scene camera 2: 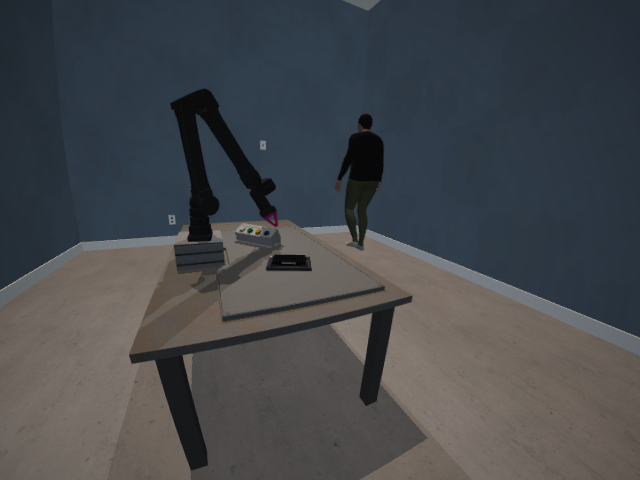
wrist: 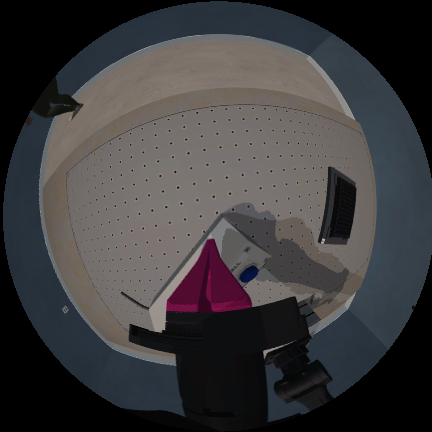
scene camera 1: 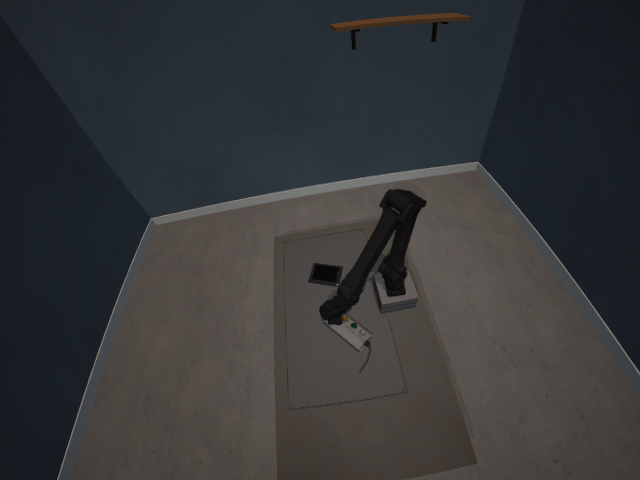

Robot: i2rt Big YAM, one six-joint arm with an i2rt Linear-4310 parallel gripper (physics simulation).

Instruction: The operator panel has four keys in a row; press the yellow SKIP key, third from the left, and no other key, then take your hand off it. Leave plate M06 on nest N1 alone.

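Places are measured from the arm's base along level axes (x back, y right, z up), in metres.
Where they show: gripper, between the fingertips: [scene camera 2: 276, 226] [wrist: 211, 242]; arm's base, origin of its link: [scene camera 2: 200, 236] [wrist: 286, 349] [scene camera 1: 394, 285].
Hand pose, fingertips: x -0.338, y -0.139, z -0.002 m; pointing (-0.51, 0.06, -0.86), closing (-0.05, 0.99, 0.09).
Observation:
Each offset is from my fingertips to the top centre of the thing. "*": to the spot under its first point. Level surfaces: height alone.
The white operator panel @(dx +0.094, dy -0.030, dz -0.003 m) [scene camera 1: 345, 334] [scene camera 2: 256, 239] [wrist: 232, 245] lies on the pegboard. Its yellow key @(dx +0.092, dy +0.004, dz -0.012 m) [scene camera 1: 345, 319] [scene camera 2: 257, 231] is between the green key @(dx +0.127, dy -0.032, dz -0.012 m) [scene camera 1: 354, 325] [scene camera 2: 250, 230] and the blue key @(dx +0.056, dy +0.039, dz -0.012 m) [scene camera 2: 266, 233] [wrist: 249, 274]; the white key @(dx +0.162, dy -0.067, dz -0.012 m) [scene camera 1: 362, 332] [scene camera 2: 241, 228] is at the far end. My gripper [scene camera 2: 276, 225] [wrist: 211, 242] is shut and empty, its magenta tips above the panel's blue-key end, apart from the keys. The fingers and hand hide the yellow key in the wrist view. The black plate @(dx +0.009, dy +0.293, dz -0.060 m) [scene camera 1: 326, 273] [scene camera 2: 288, 260] [wrist: 344, 206] sits on its dark nest.
The arm stands on a layered block [scene camera 1: 397, 305] [scene camera 2: 199, 256] beside the pegboard @(dz -0.086 m) [scene camera 1: 320, 377] [scene camera 2: 305, 289] [wrist: 190, 165]. A cable @(* dx +0.177, dy -0.165, dz -0.080 m) [scene camera 1: 368, 357] [wrist: 134, 301] leaves the panel's white-key end. A person [scene camera 2: 365, 157] [wrist: 50, 102] stands on the floor beyond the table @(dz -0.099 m) [scene camera 2: 170, 330].

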